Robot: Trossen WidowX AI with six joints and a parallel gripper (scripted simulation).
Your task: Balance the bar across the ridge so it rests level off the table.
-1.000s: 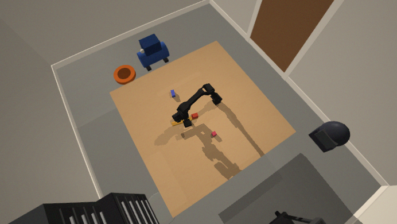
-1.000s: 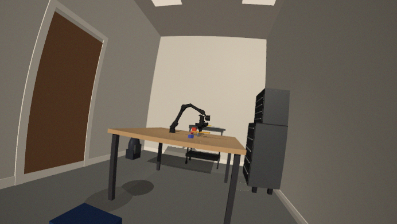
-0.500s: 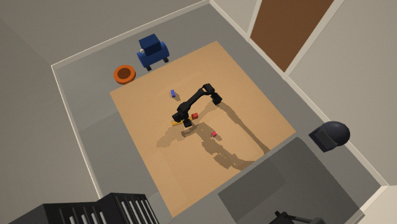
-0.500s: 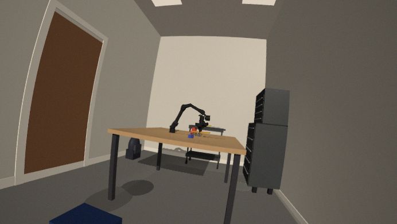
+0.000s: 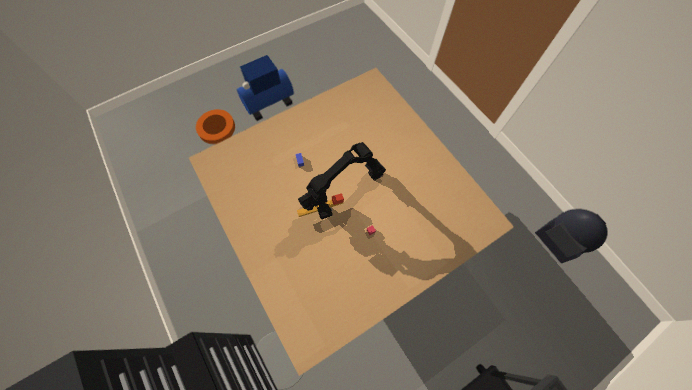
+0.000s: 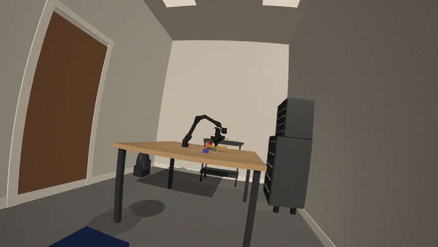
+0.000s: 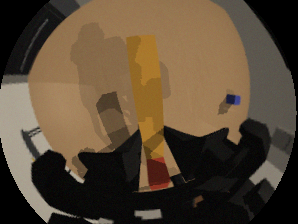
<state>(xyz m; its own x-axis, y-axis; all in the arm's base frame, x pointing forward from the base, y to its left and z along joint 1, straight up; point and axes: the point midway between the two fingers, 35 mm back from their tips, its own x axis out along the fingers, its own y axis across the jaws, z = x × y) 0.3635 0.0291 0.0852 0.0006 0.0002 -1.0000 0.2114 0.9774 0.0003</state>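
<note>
My gripper tip is 3 cm past the grey ridge piece, 1 cm to the right of it and 1 cm above it. Round my gripper tip: small pink cube 23 cm to the left, 15 cm behind, 3 cm below; small blue block 32 cm to the right, 5 cm behind, 3 cm below.
</note>
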